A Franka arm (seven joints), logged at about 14 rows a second.
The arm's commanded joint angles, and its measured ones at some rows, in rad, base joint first. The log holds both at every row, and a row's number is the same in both.
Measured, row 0:
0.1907 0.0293 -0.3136 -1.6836 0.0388 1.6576 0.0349
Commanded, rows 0 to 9:
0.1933 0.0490 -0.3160 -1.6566 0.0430 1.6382 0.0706
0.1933 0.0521 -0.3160 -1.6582 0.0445 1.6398 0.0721
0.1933 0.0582 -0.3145 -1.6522 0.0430 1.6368 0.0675
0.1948 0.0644 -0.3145 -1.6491 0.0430 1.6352 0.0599
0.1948 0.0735 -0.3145 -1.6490 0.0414 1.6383 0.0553
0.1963 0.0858 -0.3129 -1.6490 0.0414 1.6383 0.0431
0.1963 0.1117 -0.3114 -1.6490 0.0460 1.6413 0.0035
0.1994 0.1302 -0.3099 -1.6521 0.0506 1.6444 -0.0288
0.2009 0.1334 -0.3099 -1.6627 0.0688 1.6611 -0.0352
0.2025 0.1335 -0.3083 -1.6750 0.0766 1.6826 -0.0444
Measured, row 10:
0.1974 0.1134 -0.3055 -1.6826 0.0517 1.6660 -0.0094
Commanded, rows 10 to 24:
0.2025 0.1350 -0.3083 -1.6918 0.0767 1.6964 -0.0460
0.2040 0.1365 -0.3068 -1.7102 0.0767 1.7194 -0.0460
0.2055 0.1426 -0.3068 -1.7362 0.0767 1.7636 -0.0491
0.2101 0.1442 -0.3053 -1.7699 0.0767 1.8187 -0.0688
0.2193 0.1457 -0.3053 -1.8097 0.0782 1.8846 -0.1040
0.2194 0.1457 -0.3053 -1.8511 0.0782 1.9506 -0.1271
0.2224 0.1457 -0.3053 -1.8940 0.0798 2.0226 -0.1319
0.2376 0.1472 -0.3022 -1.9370 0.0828 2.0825 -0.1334
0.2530 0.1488 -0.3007 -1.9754 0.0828 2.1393 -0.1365
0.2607 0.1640 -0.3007 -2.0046 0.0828 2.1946 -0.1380
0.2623 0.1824 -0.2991 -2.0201 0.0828 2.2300 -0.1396
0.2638 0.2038 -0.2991 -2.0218 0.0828 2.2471 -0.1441
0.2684 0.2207 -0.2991 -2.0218 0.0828 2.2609 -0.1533
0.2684 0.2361 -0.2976 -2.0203 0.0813 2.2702 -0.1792
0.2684 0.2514 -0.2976 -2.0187 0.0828 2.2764 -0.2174
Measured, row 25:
0.2581 0.2328 -0.2870 -2.0155 0.0637 2.2505 -0.1510
